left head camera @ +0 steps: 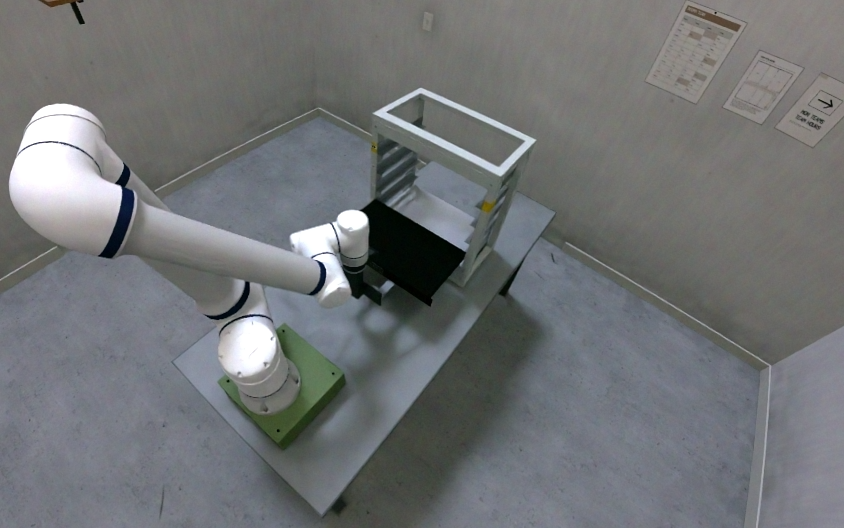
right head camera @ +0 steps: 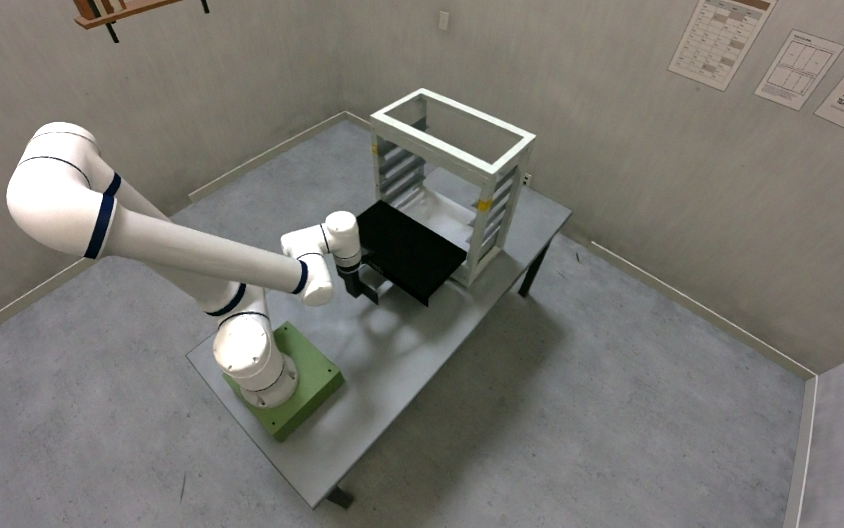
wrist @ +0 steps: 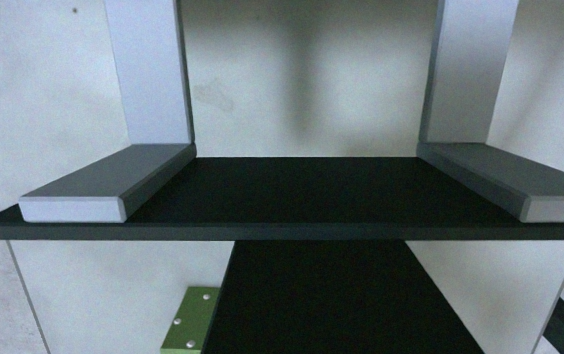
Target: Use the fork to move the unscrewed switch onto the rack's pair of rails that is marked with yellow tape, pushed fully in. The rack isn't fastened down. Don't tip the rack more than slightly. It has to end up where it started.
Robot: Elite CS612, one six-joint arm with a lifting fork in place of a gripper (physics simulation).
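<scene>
The switch is a flat black slab, roughly level in front of the rack's open side, its far edge close to the front posts. My fork is under its near side and carries it; most of the tines are hidden. The wrist view shows the fork's black crosspiece and grey bars; I cannot make out the switch there. The pale rack stands upright. Yellow tape marks the right front post, above the switch in the picture; tape is also on the left post.
The grey table bears the rack and the arm's green base. The white forearm reaches over the table's left side. Walls stand behind the rack and at the left.
</scene>
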